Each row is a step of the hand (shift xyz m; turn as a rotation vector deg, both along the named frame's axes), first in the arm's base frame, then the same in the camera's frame.
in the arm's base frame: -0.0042 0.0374 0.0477 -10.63 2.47 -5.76
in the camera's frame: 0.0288 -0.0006 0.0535 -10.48 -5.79 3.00
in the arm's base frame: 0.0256 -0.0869 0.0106 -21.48 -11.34 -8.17
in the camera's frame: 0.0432 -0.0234 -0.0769 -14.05 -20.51 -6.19
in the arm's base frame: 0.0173 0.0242 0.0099 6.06 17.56 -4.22
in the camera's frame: 0.0103 0.0226 0.0191 -5.23 14.62 11.03
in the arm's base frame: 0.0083 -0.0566 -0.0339 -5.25 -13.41 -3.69
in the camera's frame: -0.0103 -0.0094 -0.0650 -2.15 -9.52 -11.21
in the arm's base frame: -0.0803 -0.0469 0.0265 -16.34 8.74 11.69
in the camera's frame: -0.0031 -0.0966 -0.0023 0.02 -12.97 17.66
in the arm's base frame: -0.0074 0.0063 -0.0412 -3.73 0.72 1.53
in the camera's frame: -0.0399 0.0097 -0.0101 -0.63 -3.21 2.46
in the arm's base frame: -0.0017 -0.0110 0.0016 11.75 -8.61 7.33
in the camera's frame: 0.0034 -0.0071 -0.0080 13.90 3.32 -7.86
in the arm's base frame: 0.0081 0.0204 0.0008 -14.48 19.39 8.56
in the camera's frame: -0.0008 0.0161 0.0149 -4.49 -5.41 24.69
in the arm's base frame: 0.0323 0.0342 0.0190 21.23 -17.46 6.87
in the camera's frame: 0.0224 0.0369 0.0267 20.21 7.08 -18.56
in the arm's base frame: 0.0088 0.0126 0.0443 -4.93 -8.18 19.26
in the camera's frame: 0.0384 -0.0006 0.0269 16.09 -13.94 3.01
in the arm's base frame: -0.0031 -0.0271 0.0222 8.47 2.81 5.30
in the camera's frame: 0.0243 -0.0223 -0.0123 7.73 6.65 1.94
